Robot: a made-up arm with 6 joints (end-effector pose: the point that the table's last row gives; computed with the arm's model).
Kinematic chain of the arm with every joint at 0, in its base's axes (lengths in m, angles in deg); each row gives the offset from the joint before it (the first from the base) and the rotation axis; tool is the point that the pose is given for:
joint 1: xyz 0 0 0.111 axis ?
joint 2: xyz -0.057 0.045 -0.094 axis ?
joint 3: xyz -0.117 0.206 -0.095 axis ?
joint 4: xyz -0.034 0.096 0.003 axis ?
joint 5: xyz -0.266 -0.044 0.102 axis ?
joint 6: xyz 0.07 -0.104 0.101 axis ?
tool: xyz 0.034 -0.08 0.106
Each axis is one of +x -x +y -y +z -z.
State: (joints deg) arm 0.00 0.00 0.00 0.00 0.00 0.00
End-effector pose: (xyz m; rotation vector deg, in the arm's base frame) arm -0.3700 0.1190 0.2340 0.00 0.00 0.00
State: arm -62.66 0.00 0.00 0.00 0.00 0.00
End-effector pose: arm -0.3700 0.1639 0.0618 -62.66 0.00 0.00
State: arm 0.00 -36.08 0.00 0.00 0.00 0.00
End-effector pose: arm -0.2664 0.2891 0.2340 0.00 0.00 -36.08
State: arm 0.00 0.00 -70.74 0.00 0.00 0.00
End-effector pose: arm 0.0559 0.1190 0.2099 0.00 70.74 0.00
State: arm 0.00 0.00 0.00 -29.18 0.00 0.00
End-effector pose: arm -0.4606 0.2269 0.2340 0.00 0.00 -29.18
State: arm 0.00 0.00 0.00 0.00 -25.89 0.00
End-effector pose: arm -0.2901 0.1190 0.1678 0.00 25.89 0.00
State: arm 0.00 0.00 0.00 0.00 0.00 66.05
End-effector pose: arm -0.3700 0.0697 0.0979 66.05 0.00 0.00
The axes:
joint 1: +x
joint 2: +z
joint 3: -y
joint 4: +z
joint 5: -y
joint 6: +x

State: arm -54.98 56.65 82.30 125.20 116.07 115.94
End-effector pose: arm -0.3614 0.0653 0.2666 -18.93 -90.46 -43.75
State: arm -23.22 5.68 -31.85 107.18 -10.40 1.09
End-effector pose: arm 0.1419 0.2651 -0.0700 5.17 53.08 102.86
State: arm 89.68 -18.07 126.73 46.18 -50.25 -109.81
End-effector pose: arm -0.1403 0.3252 0.4141 -78.26 24.56 -62.69
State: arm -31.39 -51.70 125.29 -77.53 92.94 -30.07
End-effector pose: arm 0.4746 0.2220 -0.6689 -15.23 102.78 58.20
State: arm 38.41 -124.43 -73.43 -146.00 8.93 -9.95
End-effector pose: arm 0.3067 -0.2947 -0.2568 39.21 -112.68 34.82
